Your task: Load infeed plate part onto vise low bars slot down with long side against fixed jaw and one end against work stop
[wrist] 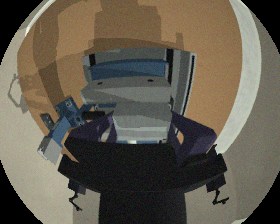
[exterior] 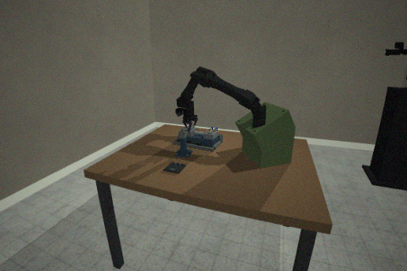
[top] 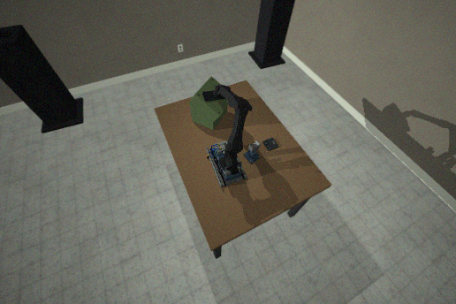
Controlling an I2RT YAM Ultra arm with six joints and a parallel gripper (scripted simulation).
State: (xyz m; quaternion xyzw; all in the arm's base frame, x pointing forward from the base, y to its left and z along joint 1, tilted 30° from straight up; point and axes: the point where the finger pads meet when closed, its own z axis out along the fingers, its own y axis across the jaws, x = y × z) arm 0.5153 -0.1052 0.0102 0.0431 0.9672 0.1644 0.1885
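Now: the part right at my hand. Also, from my hand: vise 7 cm behind, 2 cm to the left, 5 cm below; then infeed plate 11 cm behind, 39 cm to the left, 9 cm below.
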